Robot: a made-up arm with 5 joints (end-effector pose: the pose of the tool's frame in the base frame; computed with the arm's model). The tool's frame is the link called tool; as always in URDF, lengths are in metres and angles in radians. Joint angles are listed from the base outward.
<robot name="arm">
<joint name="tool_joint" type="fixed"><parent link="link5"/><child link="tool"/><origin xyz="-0.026 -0.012 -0.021" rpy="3.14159 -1.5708 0"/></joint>
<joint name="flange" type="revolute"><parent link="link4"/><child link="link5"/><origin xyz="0.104 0.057 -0.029"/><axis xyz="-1 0 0"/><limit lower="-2.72" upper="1.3"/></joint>
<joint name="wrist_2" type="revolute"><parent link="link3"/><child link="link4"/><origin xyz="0.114 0.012 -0.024"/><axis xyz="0 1 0"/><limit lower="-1.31" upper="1.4"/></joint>
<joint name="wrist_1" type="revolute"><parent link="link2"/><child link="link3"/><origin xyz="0.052 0.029 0.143"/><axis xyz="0 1 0"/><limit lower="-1.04" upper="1.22"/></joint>
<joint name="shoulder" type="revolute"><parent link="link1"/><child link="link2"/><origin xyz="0 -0.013 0.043"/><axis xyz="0 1 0"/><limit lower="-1.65" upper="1.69"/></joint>
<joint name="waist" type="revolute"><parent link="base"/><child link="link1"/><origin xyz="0.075 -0.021 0.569"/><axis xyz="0 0 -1"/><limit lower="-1.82" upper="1.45"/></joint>
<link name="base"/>
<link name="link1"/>
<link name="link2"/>
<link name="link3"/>
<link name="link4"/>
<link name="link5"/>
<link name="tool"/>
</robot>
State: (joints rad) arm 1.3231 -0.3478 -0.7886 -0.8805 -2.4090
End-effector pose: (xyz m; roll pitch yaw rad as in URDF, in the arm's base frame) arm 0.1933 -0.0484 0.9371 0.3096 -0.3265 -2.1071
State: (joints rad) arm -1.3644 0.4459 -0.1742 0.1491 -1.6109
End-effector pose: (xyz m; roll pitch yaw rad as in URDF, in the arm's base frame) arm 0.0255 0.2619 0.5964 -1.9919 0.0366 -0.2228
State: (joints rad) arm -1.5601 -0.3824 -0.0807 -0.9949 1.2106
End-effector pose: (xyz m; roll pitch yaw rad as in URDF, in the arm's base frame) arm 0.0154 0.1210 0.8682 0.1056 -0.0397 -2.7942
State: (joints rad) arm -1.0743 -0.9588 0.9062 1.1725 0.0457
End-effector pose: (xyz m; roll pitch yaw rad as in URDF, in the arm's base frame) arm 0.0200 0.0287 0.6270 3.1195 -0.4504 1.1251
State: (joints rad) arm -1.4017 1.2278 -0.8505 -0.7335 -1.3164
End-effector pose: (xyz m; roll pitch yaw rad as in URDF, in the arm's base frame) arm 0.0311 0.3298 0.5310 -1.2038 -0.2381 -0.2595
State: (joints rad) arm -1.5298 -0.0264 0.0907 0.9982 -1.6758
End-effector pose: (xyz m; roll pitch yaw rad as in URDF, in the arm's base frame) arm -0.0253 0.1478 0.6381 -2.6356 0.0510 -0.1328
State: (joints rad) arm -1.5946 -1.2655 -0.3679 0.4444 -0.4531
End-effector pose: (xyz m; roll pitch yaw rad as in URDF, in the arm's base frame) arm -0.0078 -0.0485 0.8724 -0.1740 -0.3416 -1.0638
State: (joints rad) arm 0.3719 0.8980 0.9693 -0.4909 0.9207
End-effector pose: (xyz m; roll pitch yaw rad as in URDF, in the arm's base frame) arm 0.1638 0.0099 0.4757 2.9861 -0.1172 0.5579
